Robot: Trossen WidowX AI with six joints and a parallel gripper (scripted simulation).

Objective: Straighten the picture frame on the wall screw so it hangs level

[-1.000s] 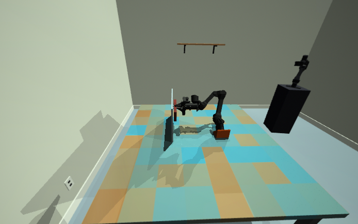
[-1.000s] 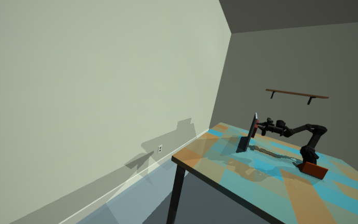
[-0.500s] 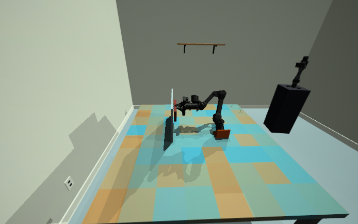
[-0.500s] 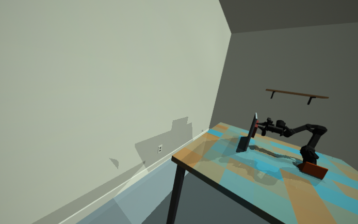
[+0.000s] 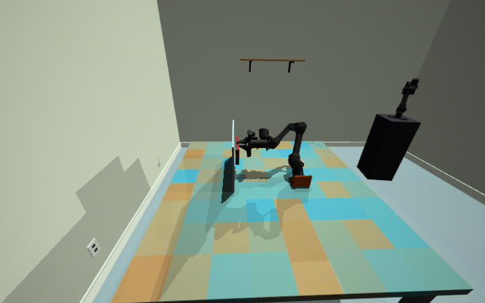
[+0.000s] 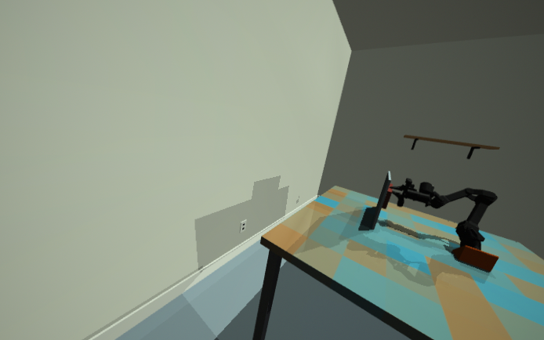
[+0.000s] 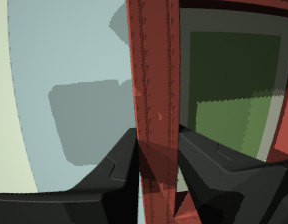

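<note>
My gripper tip is 10 mm to the left of the picture frame and 50 mm above it. Round my gripper tip: wall panel 20 mm ahead, 70 mm below.
</note>
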